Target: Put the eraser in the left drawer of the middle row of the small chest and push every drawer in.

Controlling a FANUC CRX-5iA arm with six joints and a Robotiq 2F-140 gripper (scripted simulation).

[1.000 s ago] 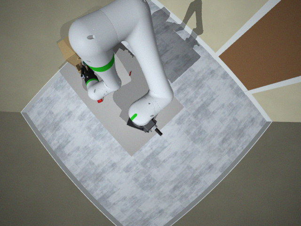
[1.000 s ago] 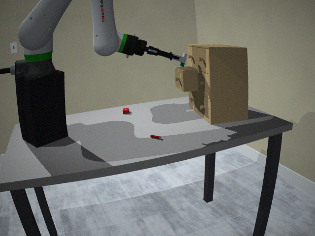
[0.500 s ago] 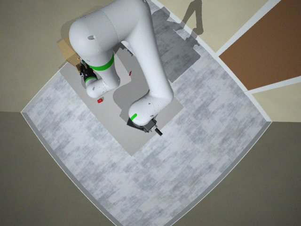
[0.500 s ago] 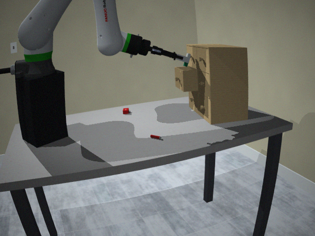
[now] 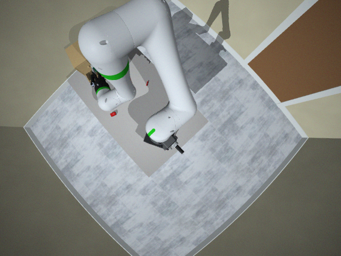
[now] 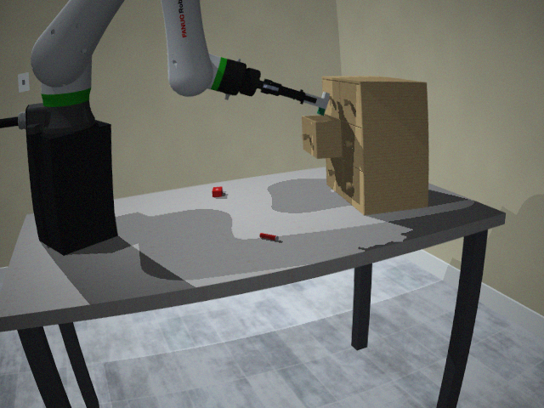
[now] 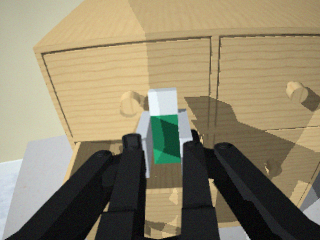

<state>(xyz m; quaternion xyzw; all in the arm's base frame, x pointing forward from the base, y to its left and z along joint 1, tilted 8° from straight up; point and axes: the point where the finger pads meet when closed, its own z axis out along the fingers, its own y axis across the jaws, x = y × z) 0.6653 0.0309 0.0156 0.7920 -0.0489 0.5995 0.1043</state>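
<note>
Right now the eraser is 30 mm ahead of my hand and 10 mm to the right of it. The rest, counted from my hand: small red cube: 230 mm behind, 180 mm to the left, 260 mm below; then thin red pen-like object: 250 mm behind, 240 mm to the right, 260 mm below.
</note>
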